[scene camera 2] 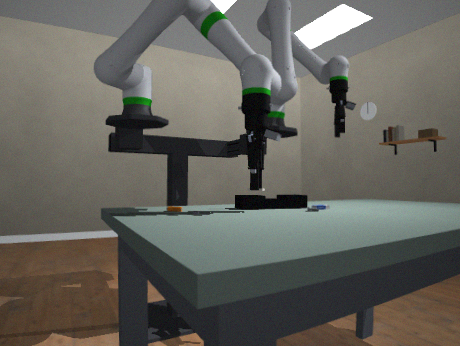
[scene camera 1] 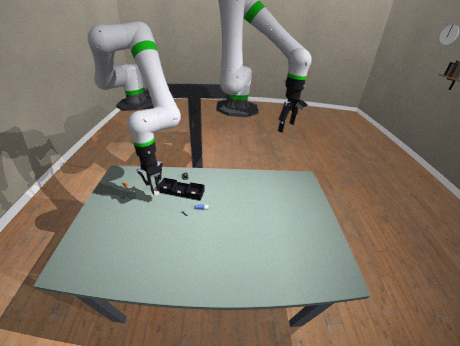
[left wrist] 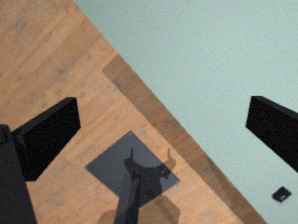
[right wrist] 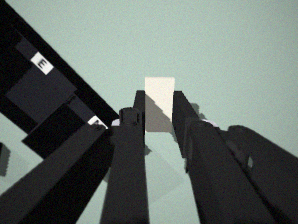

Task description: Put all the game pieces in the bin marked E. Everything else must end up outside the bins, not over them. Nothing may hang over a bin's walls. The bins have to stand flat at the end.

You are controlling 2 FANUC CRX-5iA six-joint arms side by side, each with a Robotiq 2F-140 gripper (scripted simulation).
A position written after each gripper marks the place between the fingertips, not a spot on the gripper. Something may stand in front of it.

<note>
In view: the left gripper (left wrist: 162,112), the right gripper (scene camera 2: 256,190), a joined black bins (scene camera 2: 245,202) and a white domino (right wrist: 159,91).
The right gripper shows as well in the right wrist view (right wrist: 158,104). The left wrist view does not show the joined black bins: it is out of frame. The left wrist view does not show the white domino: it is out of frame.
</note>
